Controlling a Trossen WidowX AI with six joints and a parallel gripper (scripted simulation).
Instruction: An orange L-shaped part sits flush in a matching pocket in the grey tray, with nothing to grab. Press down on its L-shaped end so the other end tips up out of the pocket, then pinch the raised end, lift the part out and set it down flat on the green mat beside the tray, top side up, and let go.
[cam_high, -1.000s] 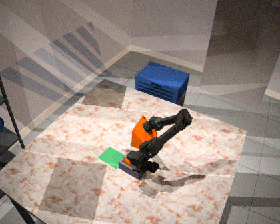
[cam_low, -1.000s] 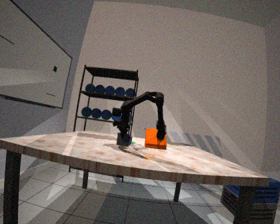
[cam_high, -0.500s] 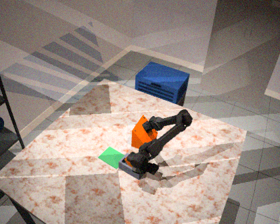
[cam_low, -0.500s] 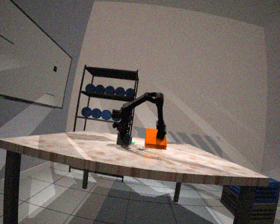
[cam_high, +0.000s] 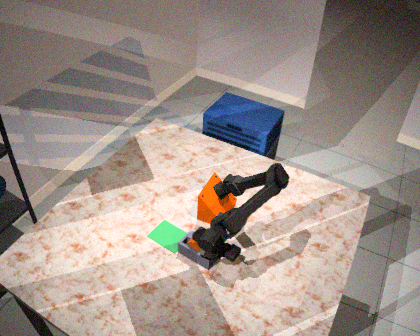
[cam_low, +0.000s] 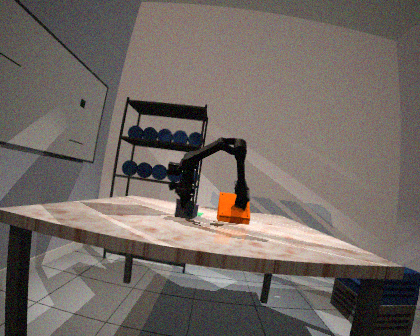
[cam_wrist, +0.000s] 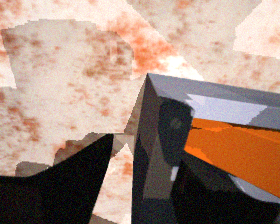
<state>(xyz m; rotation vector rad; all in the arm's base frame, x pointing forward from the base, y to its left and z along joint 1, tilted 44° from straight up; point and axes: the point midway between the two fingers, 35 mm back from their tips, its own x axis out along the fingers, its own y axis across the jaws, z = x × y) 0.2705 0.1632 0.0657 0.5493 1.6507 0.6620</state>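
The orange L-shaped part lies 5 cm to the right of my gripper tip and 1 cm below it. Round my gripper tip: green mat 23 cm to the right, 6 cm below.
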